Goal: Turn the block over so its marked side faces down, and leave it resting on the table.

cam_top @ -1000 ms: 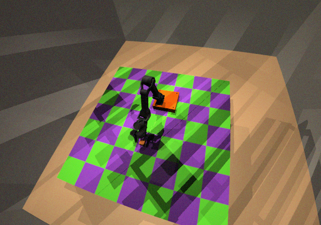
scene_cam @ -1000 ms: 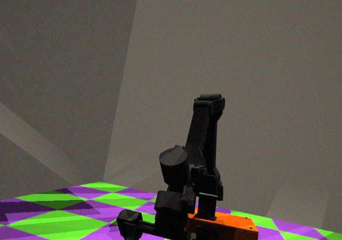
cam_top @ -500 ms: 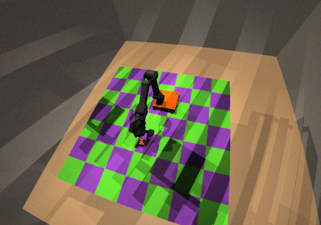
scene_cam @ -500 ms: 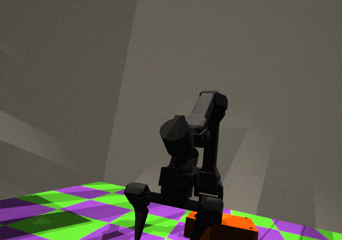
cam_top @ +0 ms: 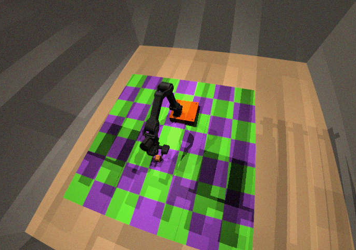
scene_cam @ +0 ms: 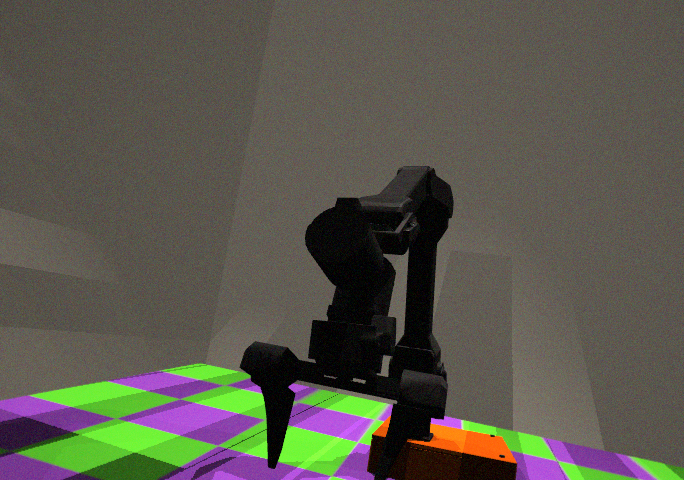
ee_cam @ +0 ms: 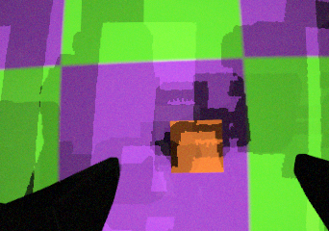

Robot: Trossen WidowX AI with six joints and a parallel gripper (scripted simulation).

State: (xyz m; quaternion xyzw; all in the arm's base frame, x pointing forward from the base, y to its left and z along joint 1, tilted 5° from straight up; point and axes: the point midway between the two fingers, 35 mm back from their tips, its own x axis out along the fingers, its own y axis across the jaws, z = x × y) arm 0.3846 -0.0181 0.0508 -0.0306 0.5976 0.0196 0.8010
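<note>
My gripper tip is now 80 mm above the block.
</note>
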